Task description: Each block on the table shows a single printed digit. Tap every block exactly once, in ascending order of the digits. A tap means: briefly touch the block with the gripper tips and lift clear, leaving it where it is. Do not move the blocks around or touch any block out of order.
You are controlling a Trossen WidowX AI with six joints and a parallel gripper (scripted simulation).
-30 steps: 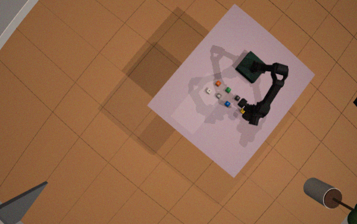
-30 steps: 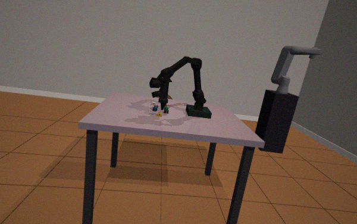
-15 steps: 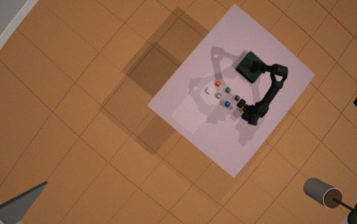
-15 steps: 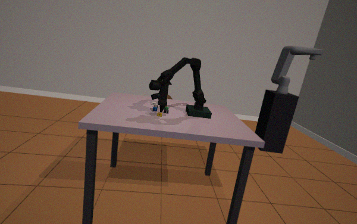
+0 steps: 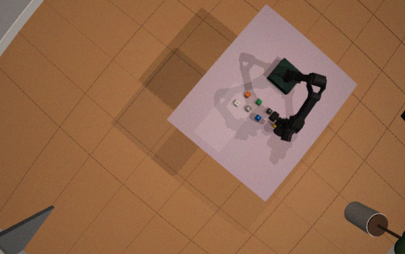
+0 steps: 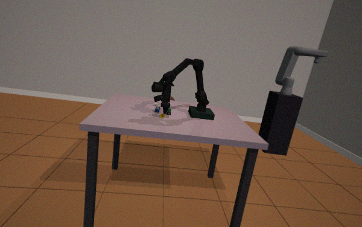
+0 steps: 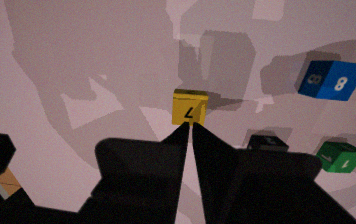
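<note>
Right now the yellow block is 10 mm ahead of my gripper tip and 10 mm below it. The rest, counted from my gripper tip: green block 30 mm behind, 190 mm to the right, 10 mm below; then blue block 60 mm ahead, 120 mm to the right, 10 mm below; then dark block 30 mm behind, 100 mm to the right, 10 mm below.
</note>
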